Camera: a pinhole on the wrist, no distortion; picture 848 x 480 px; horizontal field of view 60.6 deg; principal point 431.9 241.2 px. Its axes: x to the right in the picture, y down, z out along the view. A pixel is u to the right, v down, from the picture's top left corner.
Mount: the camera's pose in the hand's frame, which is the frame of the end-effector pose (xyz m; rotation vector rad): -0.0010 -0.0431 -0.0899 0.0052 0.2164 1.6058
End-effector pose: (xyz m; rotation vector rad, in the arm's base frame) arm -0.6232 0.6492 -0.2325 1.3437 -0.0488 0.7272
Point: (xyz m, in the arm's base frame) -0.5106 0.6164 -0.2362
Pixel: 245.2 25.9
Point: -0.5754 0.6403 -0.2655
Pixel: 264.1 211.0
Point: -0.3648 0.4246 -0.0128
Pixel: 470.4 34.0
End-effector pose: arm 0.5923 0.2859 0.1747 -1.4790 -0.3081 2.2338
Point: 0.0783 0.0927 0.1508
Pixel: 759.8 202.6
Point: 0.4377 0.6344 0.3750
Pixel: outside the picture
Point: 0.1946 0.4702 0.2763
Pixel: 233.0 152.0
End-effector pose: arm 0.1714 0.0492 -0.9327 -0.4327 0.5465 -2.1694
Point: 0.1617 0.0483 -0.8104
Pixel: 228.4 265.7
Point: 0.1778 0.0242 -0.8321
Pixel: 366.5 230.7
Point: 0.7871 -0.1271 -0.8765
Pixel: outside the picture
